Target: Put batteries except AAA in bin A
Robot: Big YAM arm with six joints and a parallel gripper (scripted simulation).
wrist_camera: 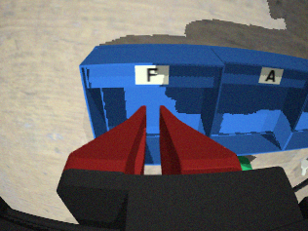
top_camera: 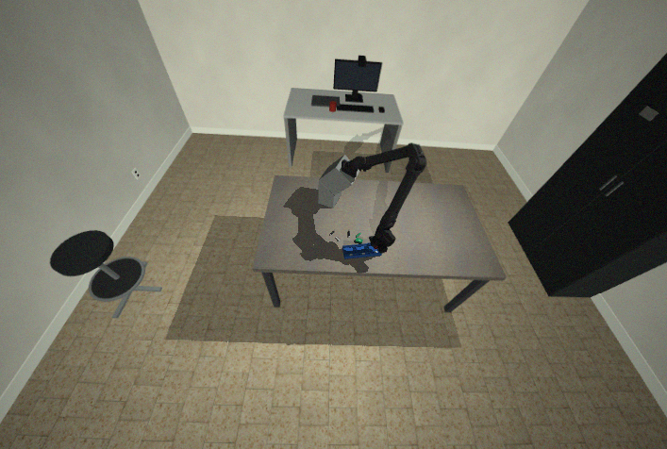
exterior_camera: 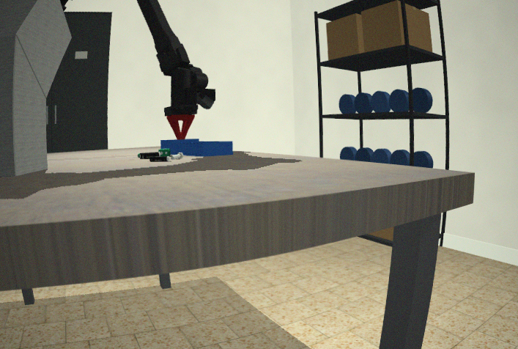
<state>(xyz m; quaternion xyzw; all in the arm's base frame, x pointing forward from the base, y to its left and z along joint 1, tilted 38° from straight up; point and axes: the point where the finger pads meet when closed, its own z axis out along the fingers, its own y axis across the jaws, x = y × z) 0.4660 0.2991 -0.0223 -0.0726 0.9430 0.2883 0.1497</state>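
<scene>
My hand is 10 mm short of the blue tray, 80 mm to the left of it and 20 mm above it. Round my hand: green 9 V battery 70 mm behind, 110 mm to the right, 30 mm below; then white bolt 60 mm behind, 250 mm to the right, 40 mm below; then thin green battery 120 mm behind, 110 mm to the right, 40 mm below.
</scene>
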